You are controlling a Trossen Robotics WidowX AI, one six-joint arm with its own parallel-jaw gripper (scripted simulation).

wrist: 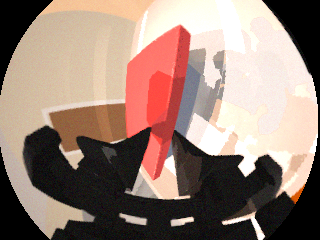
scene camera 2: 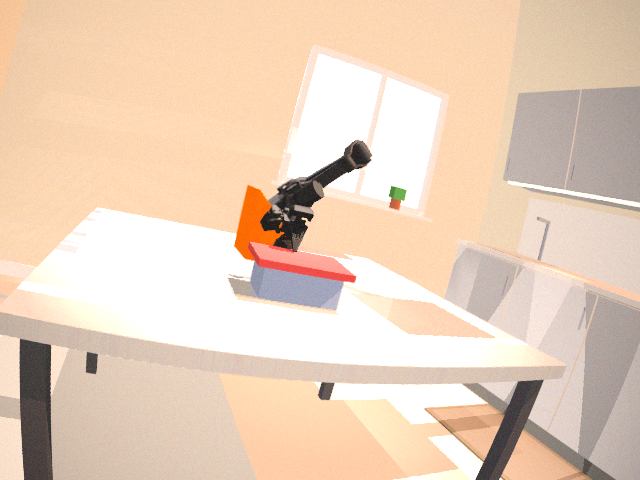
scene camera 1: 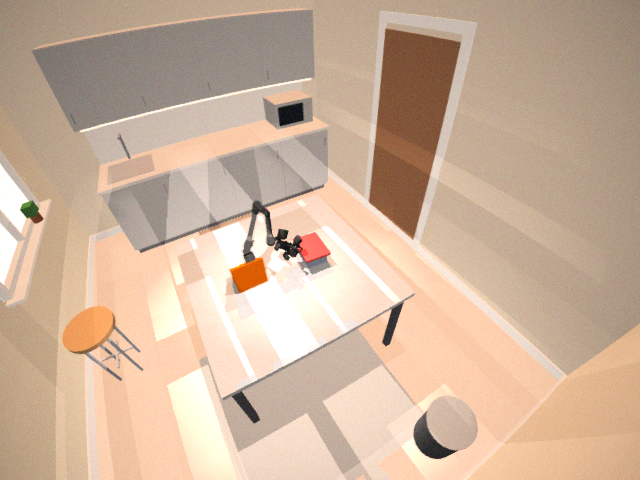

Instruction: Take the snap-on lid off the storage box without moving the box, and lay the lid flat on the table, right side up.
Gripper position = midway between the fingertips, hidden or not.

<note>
In view: the gripper (scene camera 2: pixel 293 255), a lid (scene camera 2: pixel 272 257) and a storage box (scene camera 2: pixel 270 284).
The lid shows as well in the wrist view (wrist: pixel 155 81). The storage box shows as well in the wrist view (wrist: pixel 192 80). The gripper also shows in the wrist view (wrist: pixel 161 131).
</note>
